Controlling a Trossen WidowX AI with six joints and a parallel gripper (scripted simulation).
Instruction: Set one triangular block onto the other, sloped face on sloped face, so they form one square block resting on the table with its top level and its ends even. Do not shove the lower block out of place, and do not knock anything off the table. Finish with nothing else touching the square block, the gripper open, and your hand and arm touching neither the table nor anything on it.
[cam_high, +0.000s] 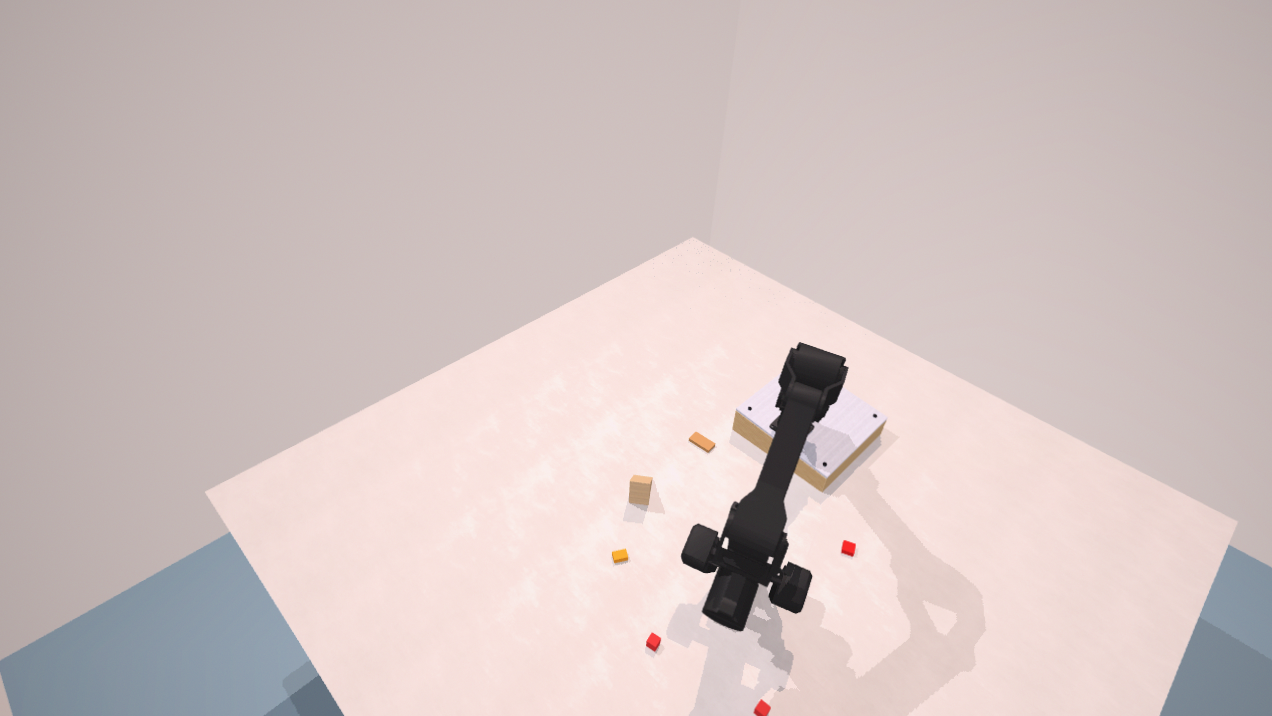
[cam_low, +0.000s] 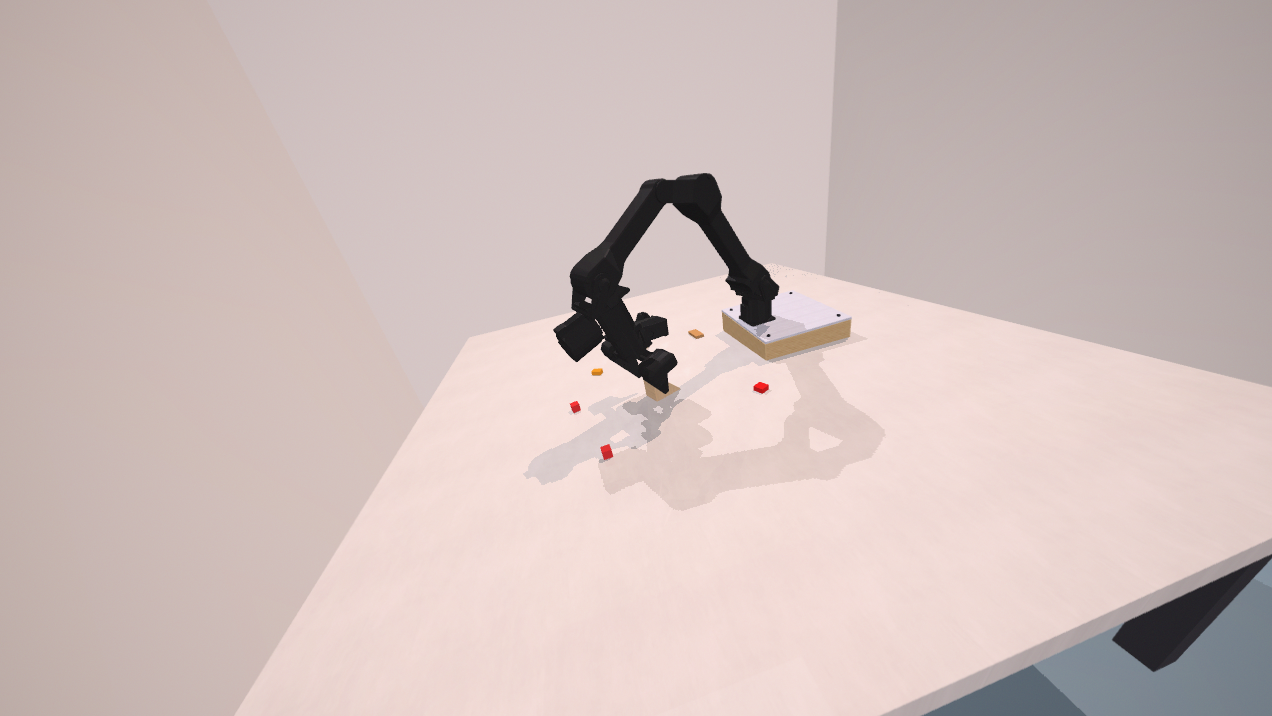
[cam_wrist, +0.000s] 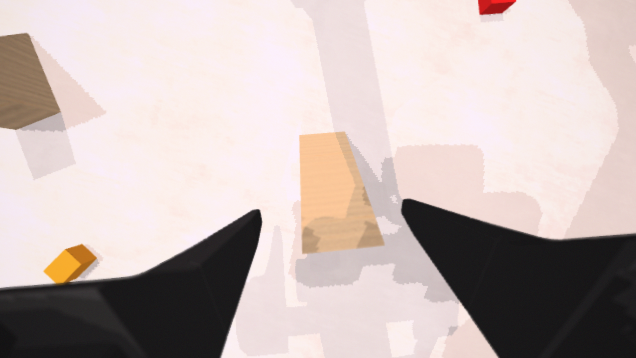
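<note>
Now: gripper tip 1 cm past the triangular block and 1 cm above it. From my gripper tip the other things lie so: small orange block 9 cm ahead, 18 cm to the right, 3 cm below.
</note>
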